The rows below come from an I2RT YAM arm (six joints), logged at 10 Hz.
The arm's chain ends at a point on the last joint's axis. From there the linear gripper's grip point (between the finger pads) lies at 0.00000 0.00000 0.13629 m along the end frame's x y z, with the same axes.
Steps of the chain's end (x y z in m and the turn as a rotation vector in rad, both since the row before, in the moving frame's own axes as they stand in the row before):
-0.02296 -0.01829 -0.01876 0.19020 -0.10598 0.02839
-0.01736 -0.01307 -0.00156 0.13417 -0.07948 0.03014
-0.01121 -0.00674 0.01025 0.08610 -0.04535 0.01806
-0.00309 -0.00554 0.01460 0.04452 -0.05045 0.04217
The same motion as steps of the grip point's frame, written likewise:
-0.03692 -0.04421 -0.02198 0.19020 -0.10598 0.02839
-0.02787 -0.03144 -0.00321 0.13417 -0.07948 0.03014
-0.01727 -0.01851 0.00961 0.08610 -0.04535 0.01806
-0.00983 -0.01175 0.01429 0.04452 -0.05045 0.04217

